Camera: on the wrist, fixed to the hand. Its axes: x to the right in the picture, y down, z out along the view.
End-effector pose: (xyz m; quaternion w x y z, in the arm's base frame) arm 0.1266 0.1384 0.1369 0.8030 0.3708 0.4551 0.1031
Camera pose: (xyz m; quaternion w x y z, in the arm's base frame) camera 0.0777 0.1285 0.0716 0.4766 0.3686 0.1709 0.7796
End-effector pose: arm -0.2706 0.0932 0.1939 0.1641 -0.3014 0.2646 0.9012
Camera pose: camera -0.2258 0.1117 0.1275 0.6138 0.2142 -0.2164 -0.7284
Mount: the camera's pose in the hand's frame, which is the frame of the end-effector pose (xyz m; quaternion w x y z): 0.0101 -0.0604 -0.0548 0.6775 -0.2179 0.1714 0.6813
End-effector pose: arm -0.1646 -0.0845 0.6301 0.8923 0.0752 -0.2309 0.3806
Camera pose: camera -0.0959 -0.1032 0.5890 0.4012 -0.3660 -0.1377 0.8283
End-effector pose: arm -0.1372 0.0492 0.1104 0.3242 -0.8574 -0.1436 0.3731
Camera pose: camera -0.0904 0.0748 0.1730 0.1968 0.8133 -0.4611 -0.2954
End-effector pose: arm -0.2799 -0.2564 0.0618 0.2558 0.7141 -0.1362 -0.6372
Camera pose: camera -0.2326 -0.2009 0.0239 0.7864 0.4445 -0.3961 -0.1647
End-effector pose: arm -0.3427 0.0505 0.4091 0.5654 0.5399 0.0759 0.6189
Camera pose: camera -0.3445 0.1078 0.3502 0.0660 0.1882 -0.3544 0.9136
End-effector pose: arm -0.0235 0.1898 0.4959 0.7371 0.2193 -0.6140 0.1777
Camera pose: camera 0.0558 0.1686 0.4913 0.5313 -0.4608 -0.4778 0.5264
